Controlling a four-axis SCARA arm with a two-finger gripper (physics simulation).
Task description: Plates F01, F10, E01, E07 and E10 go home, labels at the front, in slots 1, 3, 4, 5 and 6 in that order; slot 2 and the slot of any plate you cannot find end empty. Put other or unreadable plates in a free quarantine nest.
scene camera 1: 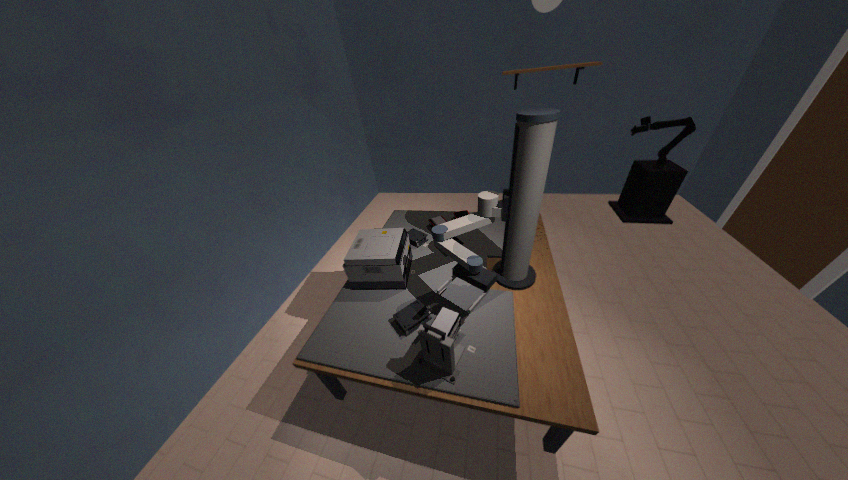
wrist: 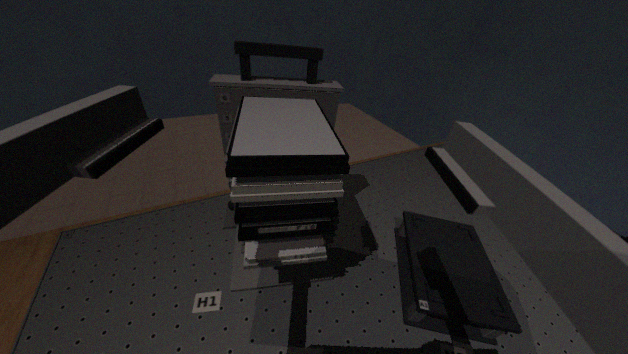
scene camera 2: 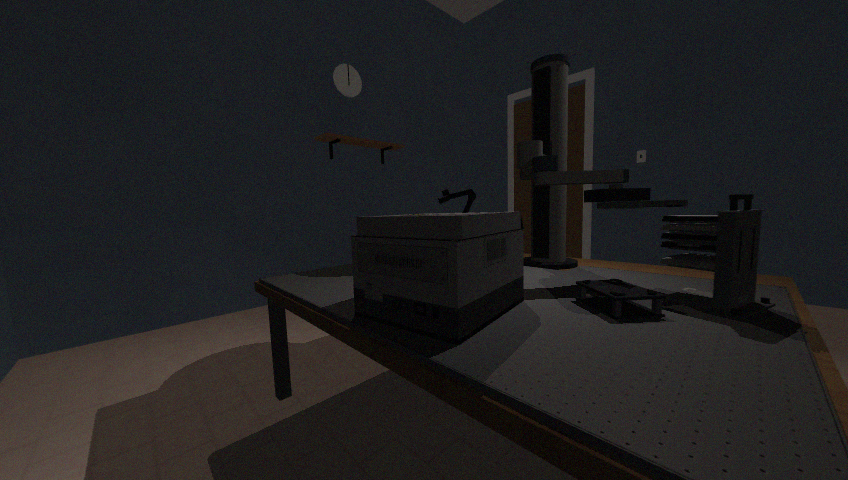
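Observation:
The plate hotel holds several plates. In the wrist view its top plate is black with a pale top. Below are a pale plate, a black plate, a black plate with a front label and, lowest, a pale plate with a label strip partly in shadow. The labels are not legible now. In scene camera 2 the widest gap is between the lowest two plates. My gripper is open and empty, in front of the hotel and above the height of its top plate.
A dark nest, tagged A1, stands beside the hotel. A boxy instrument stands further along the table. Another dark nest and a reddish object are beyond it. The arm's column rises from the table.

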